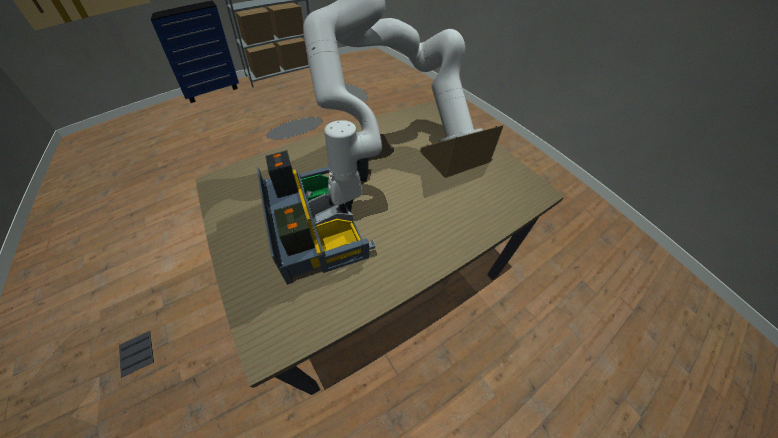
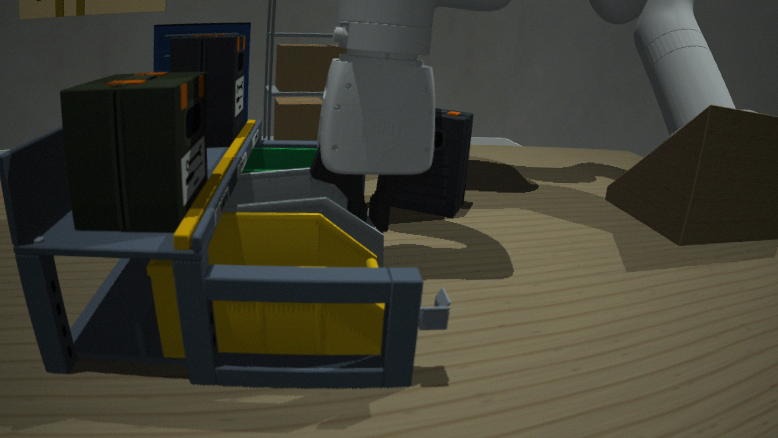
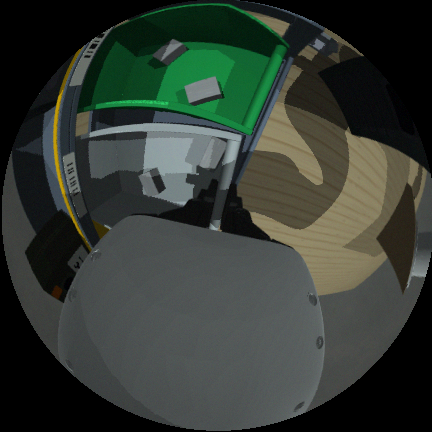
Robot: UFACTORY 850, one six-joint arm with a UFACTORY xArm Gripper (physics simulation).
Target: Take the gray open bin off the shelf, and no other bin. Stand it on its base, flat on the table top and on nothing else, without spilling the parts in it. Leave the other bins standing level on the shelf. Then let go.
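The gray open bin (image 1: 327,212) (image 2: 356,229) (image 3: 165,150) is between the green and yellow bins in the shelf (image 1: 342,251) (image 2: 315,276). Its side edge shows a little above the yellow bin's wall. Two gray parts, one (image 3: 152,182) near the middle and one (image 3: 214,152) near the front, lie in it. My gripper (image 1: 347,207) (image 2: 371,220) (image 3: 220,193) is shut on its front rim, one finger inside and one outside. The green bin (image 1: 315,182) (image 2: 283,157) (image 3: 200,65) and yellow bin (image 1: 338,237) (image 2: 272,239) look level. The gray bin's base is hidden.
Two dark cases (image 1: 280,176) (image 1: 293,231) (image 2: 133,157) stand on the shelf's upper board behind a yellow rail (image 2: 217,182). Another dark case (image 2: 452,163) stands beyond my gripper on the table (image 1: 435,217) (image 2: 598,326). A brown wedge-shaped block (image 1: 465,155) (image 2: 653,190) stands near the arm's base.
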